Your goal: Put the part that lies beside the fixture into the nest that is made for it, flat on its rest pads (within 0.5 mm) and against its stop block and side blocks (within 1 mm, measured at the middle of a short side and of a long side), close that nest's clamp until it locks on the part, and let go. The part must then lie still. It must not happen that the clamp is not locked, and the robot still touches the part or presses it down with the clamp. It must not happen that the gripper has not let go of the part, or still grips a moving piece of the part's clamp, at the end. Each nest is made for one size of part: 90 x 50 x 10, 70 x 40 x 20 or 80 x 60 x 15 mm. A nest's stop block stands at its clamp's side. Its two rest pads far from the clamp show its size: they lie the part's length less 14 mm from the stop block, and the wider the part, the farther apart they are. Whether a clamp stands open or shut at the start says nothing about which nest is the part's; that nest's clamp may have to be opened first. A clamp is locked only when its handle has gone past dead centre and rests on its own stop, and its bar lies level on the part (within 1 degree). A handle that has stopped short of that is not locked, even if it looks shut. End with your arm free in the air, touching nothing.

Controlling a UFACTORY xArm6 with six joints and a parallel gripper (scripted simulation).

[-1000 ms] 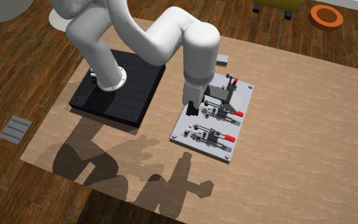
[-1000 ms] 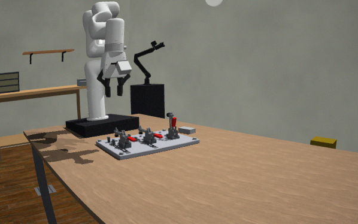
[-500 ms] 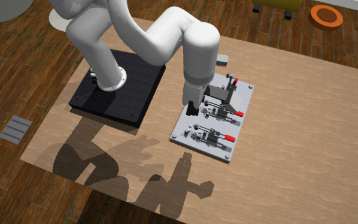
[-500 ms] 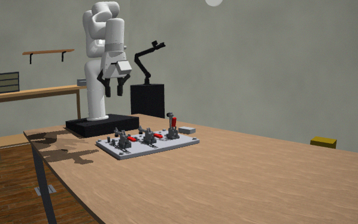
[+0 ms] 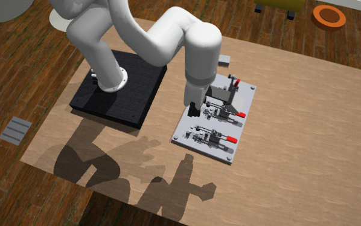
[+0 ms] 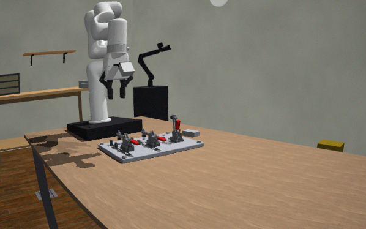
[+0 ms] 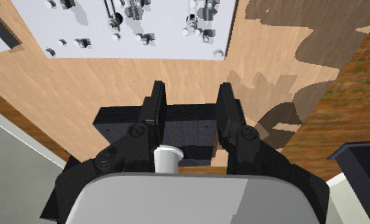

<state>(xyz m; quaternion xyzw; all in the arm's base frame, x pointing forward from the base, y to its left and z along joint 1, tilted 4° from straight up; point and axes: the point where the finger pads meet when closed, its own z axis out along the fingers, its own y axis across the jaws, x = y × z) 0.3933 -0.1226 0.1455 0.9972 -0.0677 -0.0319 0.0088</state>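
The clamp lies 16 cm below my hand, 7 cm ahead of it and 1 cm to the right of it. Also, from my hand: fixture plate (21 cm below, 10 cm to the left, 6 cm ahead); grey block (37 cm to the left, 20 cm below, 3 cm ahead).
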